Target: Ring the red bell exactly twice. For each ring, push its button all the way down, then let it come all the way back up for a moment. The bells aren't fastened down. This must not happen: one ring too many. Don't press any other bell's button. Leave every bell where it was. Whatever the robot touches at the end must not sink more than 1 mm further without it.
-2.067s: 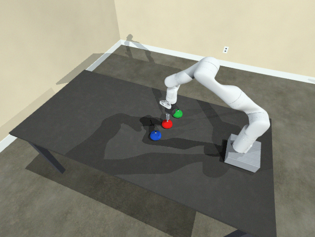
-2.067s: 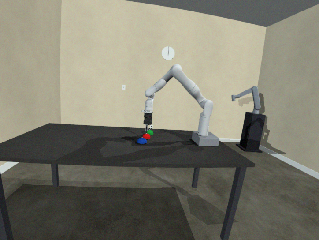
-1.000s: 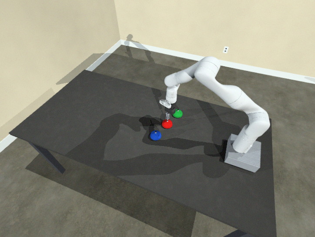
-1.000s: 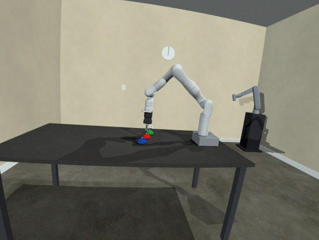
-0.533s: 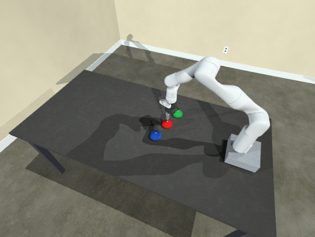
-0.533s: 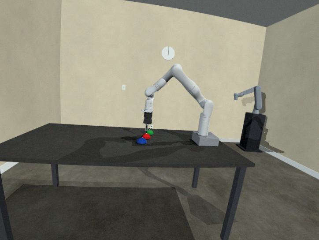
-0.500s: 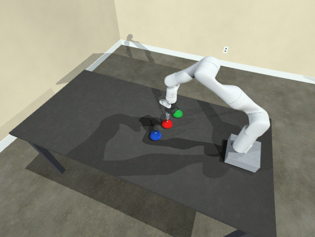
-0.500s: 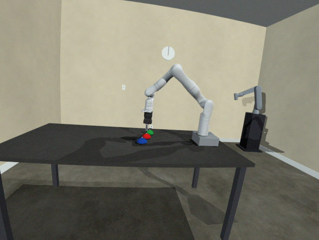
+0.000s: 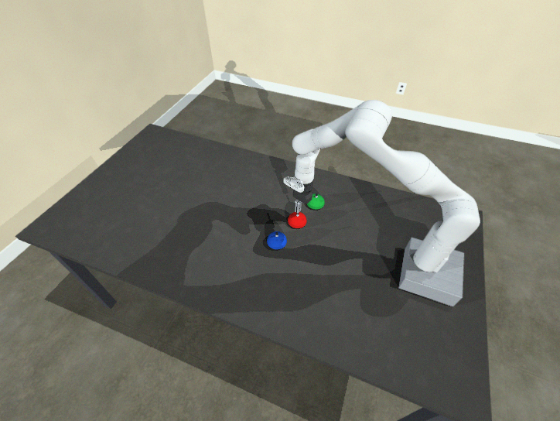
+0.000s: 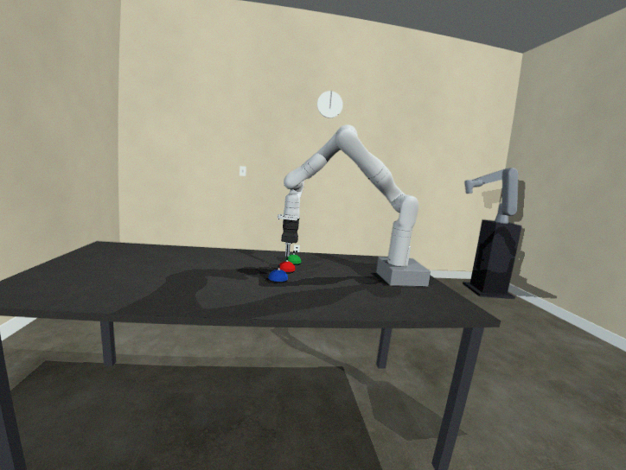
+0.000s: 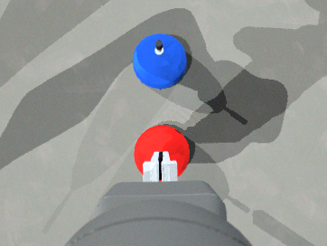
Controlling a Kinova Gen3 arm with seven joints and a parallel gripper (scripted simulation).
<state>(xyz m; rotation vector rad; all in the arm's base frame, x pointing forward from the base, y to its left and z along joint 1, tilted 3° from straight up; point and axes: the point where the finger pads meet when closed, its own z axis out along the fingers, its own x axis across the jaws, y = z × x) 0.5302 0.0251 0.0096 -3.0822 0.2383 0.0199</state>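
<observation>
Now: the red bell 50 mm below my hand. The rest, counted from my hand: green bell 20 mm behind, 140 mm to the right, 50 mm below; blue bell 20 mm ahead, 140 mm to the left, 50 mm below.
</observation>
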